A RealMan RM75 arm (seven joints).
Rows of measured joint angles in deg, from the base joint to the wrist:
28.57 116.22 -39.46 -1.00 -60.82 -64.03 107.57
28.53 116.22 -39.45 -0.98 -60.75 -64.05 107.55
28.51 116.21 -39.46 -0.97 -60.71 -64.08 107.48
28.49 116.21 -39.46 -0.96 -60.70 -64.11 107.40
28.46 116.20 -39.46 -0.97 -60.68 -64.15 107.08
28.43 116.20 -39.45 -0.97 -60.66 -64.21 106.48
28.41 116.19 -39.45 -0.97 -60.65 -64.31 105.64
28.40 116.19 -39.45 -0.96 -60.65 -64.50 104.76
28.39 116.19 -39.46 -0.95 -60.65 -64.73 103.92
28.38 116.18 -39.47 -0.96 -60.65 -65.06 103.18
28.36 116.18 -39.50 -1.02 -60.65 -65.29 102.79
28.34 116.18 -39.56 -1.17 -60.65 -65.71 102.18
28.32 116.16 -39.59 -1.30 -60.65 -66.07 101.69
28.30 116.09 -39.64 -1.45 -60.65 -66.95 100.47
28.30 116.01 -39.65 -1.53 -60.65 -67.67 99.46
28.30 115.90 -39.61 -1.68 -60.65 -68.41 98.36
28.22 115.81 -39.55 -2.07 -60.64 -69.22 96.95
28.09 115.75 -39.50 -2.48 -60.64 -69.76 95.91
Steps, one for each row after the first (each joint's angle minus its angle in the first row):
-0.04 0.00 0.01 0.02 0.07 -0.02 -0.02
-0.06 -0.01 0.00 0.03 0.11 -0.05 -0.09
-0.08 -0.01 0.00 0.04 0.12 -0.08 -0.17
-0.11 -0.02 0.00 0.03 0.14 -0.12 -0.49
-0.14 -0.02 0.01 0.03 0.16 -0.18 -1.09
-0.16 -0.03 0.01 0.03 0.17 -0.28 -1.93
-0.17 -0.03 0.01 0.04 0.17 -0.47 -2.81
-0.18 -0.03 0.00 0.05 0.17 -0.70 -3.65
-0.19 -0.04 -0.01 0.04 0.17 -1.03 -4.39
-0.21 -0.04 -0.04 -0.02 0.17 -1.26 -4.78
-0.23 -0.04 -0.10 -0.17 0.17 -1.68 -5.39
-0.25 -0.06 -0.13 -0.30 0.17 -2.04 -5.88
-0.27 -0.13 -0.18 -0.45 0.17 -2.92 -7.10
-0.27 -0.21 -0.19 -0.53 0.17 -3.64 -8.11
-0.27 -0.32 -0.15 -0.68 0.17 -4.38 -9.21
-0.35 -0.41 -0.09 -1.07 0.18 -5.19 -10.62
-0.48 -0.47 -0.04 -1.48 0.18 -5.73 -11.66

